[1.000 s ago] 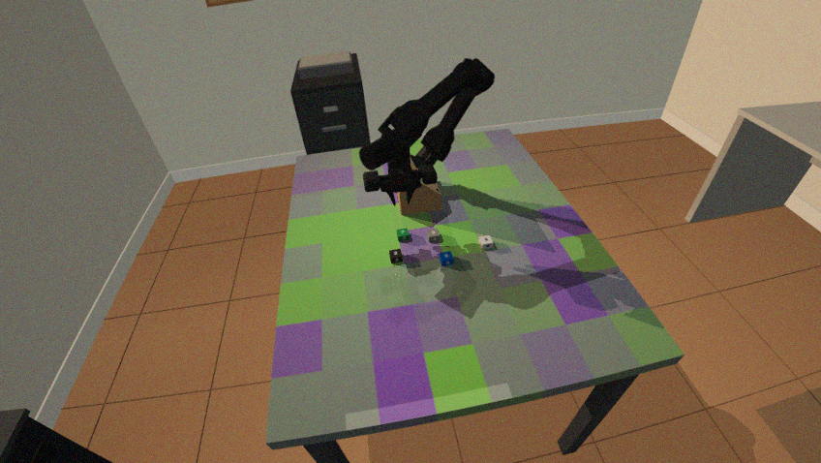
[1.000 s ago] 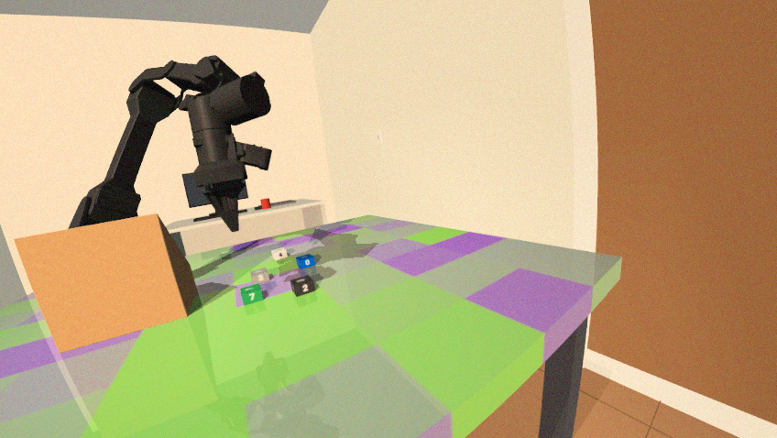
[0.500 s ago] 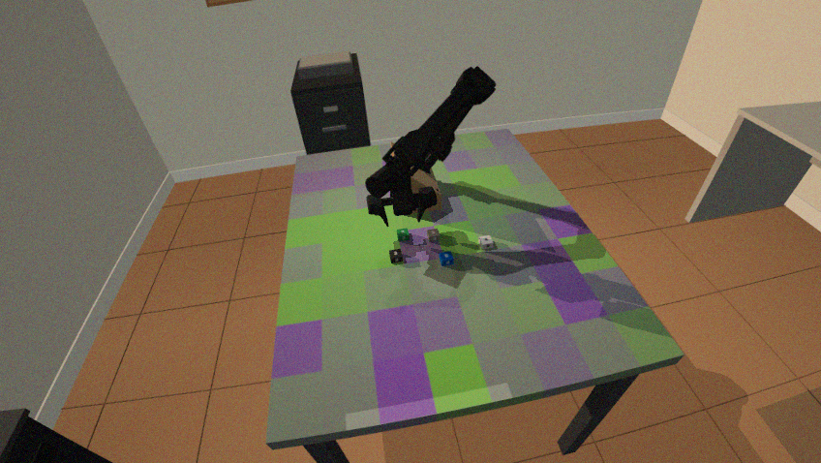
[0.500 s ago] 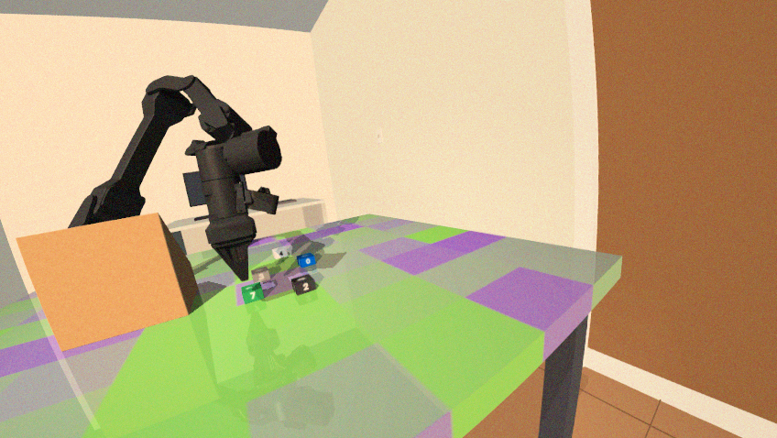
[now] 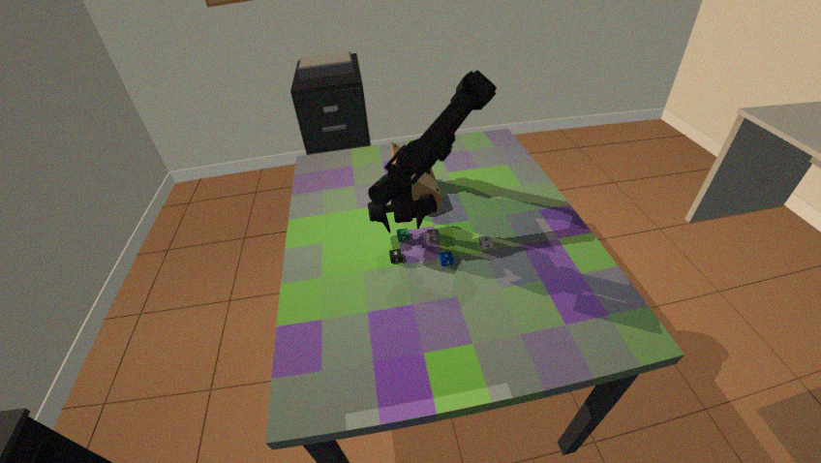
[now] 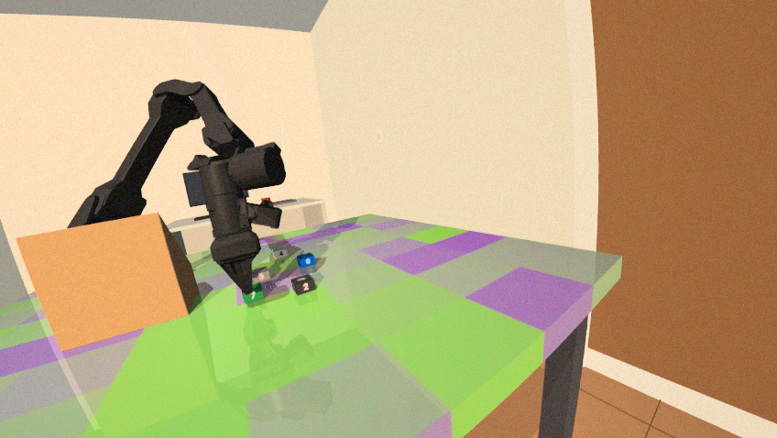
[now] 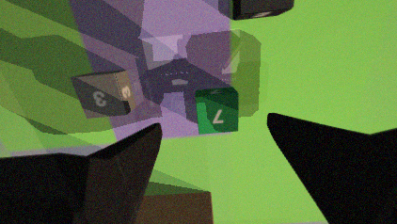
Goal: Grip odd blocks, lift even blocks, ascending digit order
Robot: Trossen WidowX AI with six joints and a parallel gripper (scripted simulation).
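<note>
Now: gripper tip 1 cm above the green block. The rest, counted from my gripper tip: grey block (4 cm ahead, 8 cm to the left, 1 cm below); black block (8 cm ahead, 5 cm to the right, 1 cm below); blue block (14 cm ahead, 8 cm to the left, 1 cm below).
</note>
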